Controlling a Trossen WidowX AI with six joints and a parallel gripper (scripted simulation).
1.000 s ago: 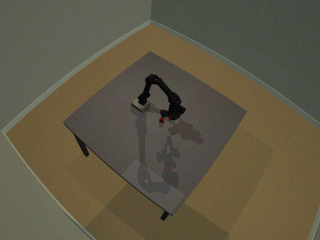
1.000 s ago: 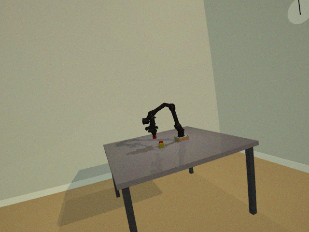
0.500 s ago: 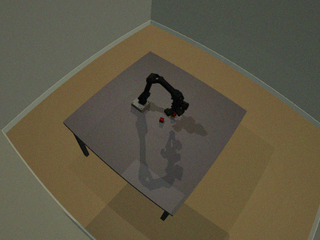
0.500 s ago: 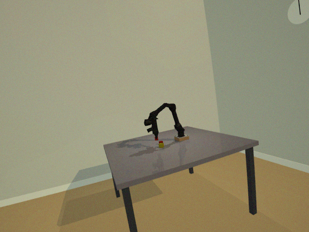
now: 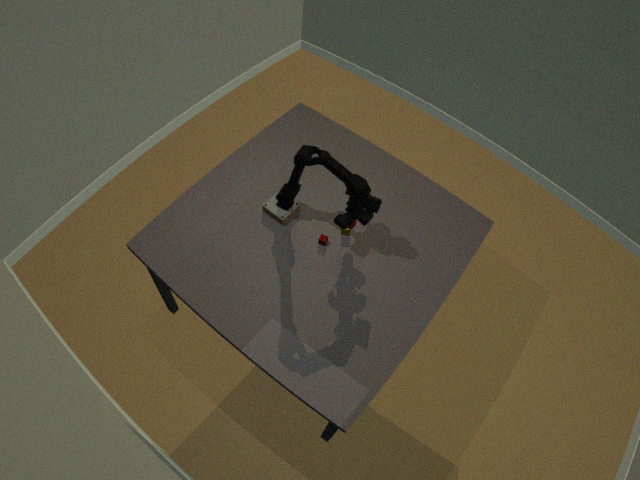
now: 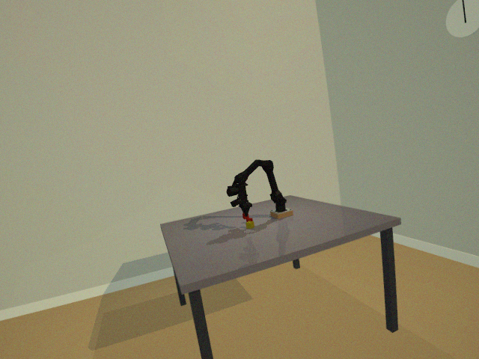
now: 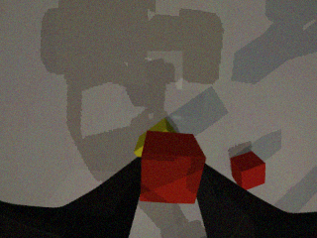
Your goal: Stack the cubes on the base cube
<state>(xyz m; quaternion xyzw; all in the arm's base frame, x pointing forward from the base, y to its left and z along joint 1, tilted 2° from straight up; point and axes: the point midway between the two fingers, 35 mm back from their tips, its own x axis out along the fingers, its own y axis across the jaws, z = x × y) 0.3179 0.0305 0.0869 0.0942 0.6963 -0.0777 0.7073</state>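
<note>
My gripper tip is 70 mm above the yellow base cube, 20 mm past it and 10 mm to the right of it.
</note>
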